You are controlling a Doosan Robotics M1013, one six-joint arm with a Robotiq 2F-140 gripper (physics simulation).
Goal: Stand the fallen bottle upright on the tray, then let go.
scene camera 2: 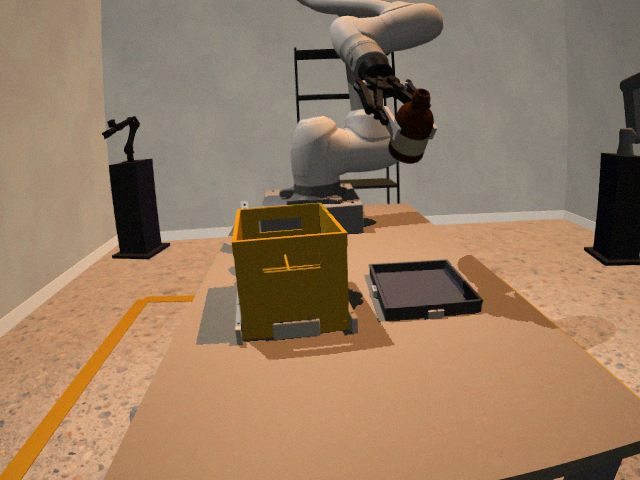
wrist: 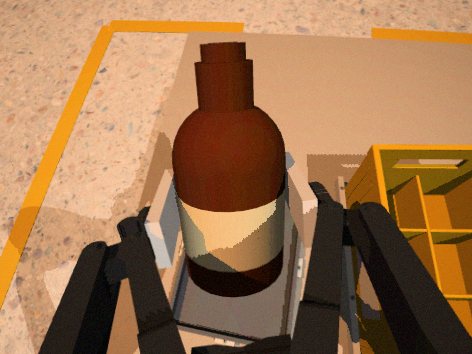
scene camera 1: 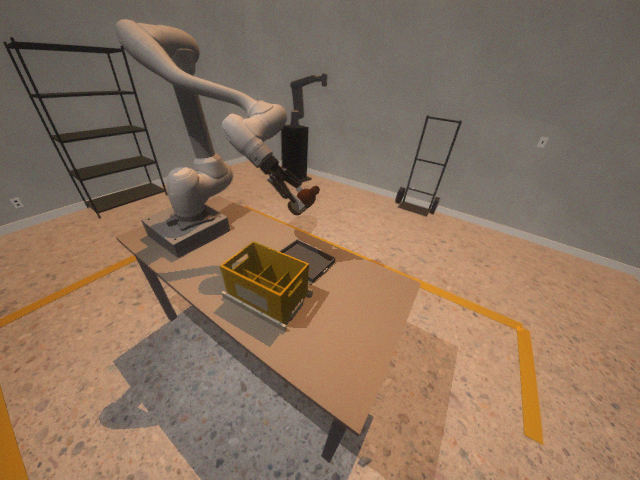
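Where they show: gripper, fingertip midpoint: (scene camera 2: 415, 134) (wrist: 229, 179) (scene camera 1: 306, 203); arm's base, link origin: (scene camera 2: 318, 197) (scene camera 1: 192, 217).
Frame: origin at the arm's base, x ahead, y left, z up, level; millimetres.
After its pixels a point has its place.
The brown bottle (scene camera 1: 310, 194) @[y 289, x 636, z 285 mm] (scene camera 2: 415, 117) @[y 295, x 644, z 263 mm] (wrist: 229, 160) @[y 287, x 591, z 290 mm] with a cream label is held in the air, tilted, its neck higher than its base. My gripper (scene camera 1: 301, 199) @[y 297, x 603, z 230 mm] (scene camera 2: 412, 129) @[y 297, x 603, z 230 mm] (wrist: 229, 179) @[y 297, x 603, z 230 mm] is shut on the bottle around the label, one pad on each side, and the gripper itself slants downward. The dark square tray (scene camera 1: 308, 256) @[y 344, x 584, z -92 mm] (scene camera 2: 421, 290) @[y 310, x 596, z -92 mm] (wrist: 225, 316) @[y 300, x 496, z -92 mm] lies on the table, well below the bottle. No object shows in it. In the wrist view the bottle's lower part covers some of the tray.
A yellow divided crate (scene camera 1: 286, 305) @[y 26, x 811, z -5 mm] (scene camera 2: 294, 289) @[y 86, x 792, z -12 mm] (wrist: 378, 165) @[y 161, x 736, z 78 mm] stands on the table (scene camera 1: 356, 335) @[y 174, x 1030, z -97 mm] (scene camera 2: 361, 403) @[y 211, x 985, z -97 mm] beside the tray and rises above its rim. Low pale guides (scene camera 1: 253, 310) @[y -51, x 705, z -70 mm] (scene camera 2: 237, 325) @[y -10, x 826, z -67 mm] edge the crate's base. The robot's base block (scene camera 1: 186, 237) @[y -87, x 148, z -15 mm] (scene camera 2: 347, 218) @[y 109, x 114, z -48 mm] is at the table's far end.
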